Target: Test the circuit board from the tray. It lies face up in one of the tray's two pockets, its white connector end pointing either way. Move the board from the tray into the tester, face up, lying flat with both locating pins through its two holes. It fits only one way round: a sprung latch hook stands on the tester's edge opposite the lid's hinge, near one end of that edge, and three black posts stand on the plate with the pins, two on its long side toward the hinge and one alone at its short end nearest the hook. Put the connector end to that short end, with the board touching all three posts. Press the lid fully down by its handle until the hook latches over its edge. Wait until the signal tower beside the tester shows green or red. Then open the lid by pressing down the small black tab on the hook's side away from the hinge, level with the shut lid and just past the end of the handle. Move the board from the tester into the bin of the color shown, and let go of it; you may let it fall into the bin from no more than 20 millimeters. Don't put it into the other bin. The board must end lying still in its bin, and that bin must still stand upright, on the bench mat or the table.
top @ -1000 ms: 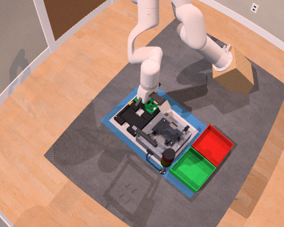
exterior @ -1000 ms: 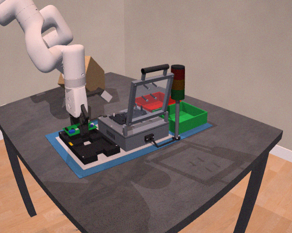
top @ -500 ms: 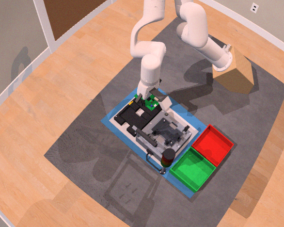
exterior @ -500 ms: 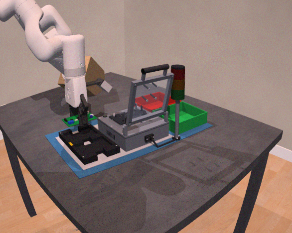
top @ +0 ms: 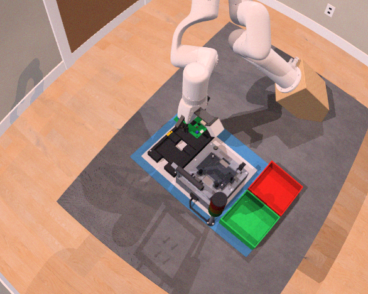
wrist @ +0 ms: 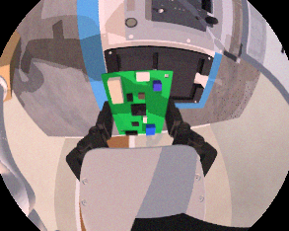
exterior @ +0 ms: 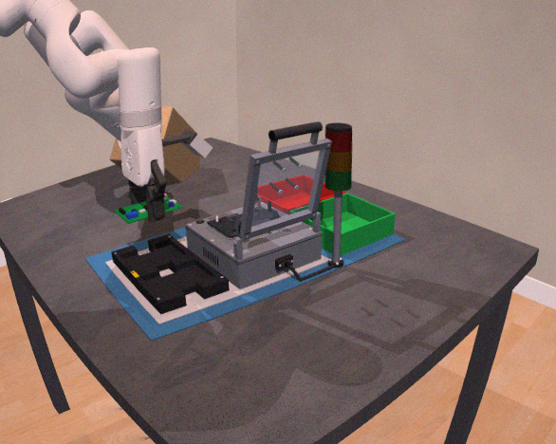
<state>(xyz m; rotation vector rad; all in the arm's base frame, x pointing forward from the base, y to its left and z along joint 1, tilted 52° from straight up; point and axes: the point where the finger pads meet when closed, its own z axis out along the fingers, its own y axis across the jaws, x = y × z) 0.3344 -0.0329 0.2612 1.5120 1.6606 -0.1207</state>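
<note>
The green circuit board lies right at my hand. Also, from my hand: black latch hook: 30 mm ahead, 230 mm to the left, 30 mm below; clear lid: 200 mm ahead, 140 mm to the left, 60 mm above; plate: 90 mm ahead, 170 mm to the left, 50 mm below.
</note>
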